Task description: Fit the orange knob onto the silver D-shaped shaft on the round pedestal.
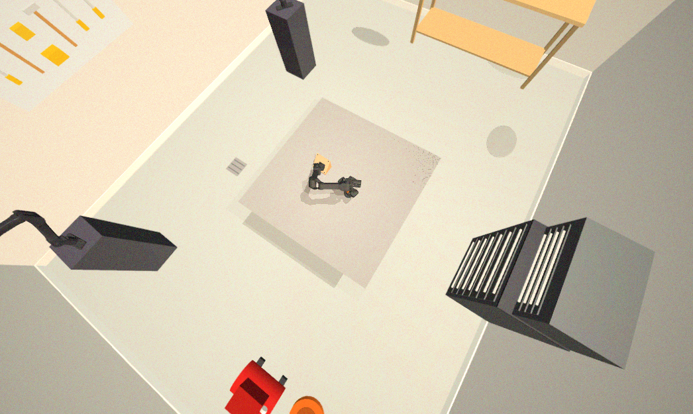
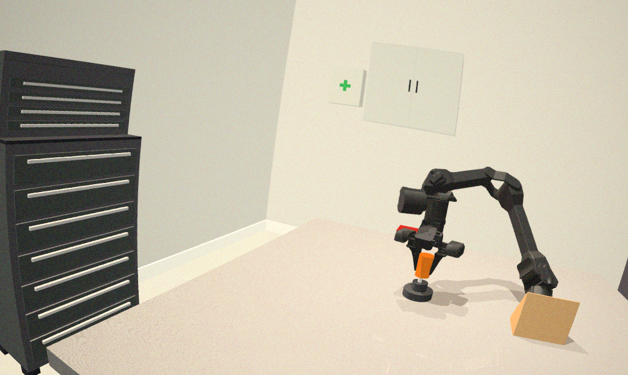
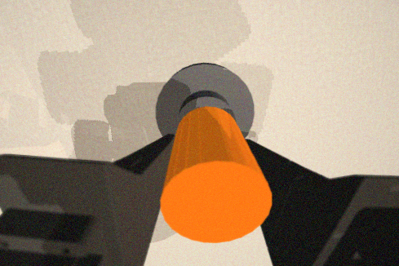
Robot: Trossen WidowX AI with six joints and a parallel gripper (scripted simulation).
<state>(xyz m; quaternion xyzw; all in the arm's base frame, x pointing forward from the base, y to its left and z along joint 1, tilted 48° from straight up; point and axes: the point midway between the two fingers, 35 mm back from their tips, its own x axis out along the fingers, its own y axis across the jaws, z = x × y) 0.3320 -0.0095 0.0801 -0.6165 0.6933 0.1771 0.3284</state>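
The dark round pedestal lies 40 mm below my gripper tip. Also, from my gripper tip: orange knob 30 mm above.
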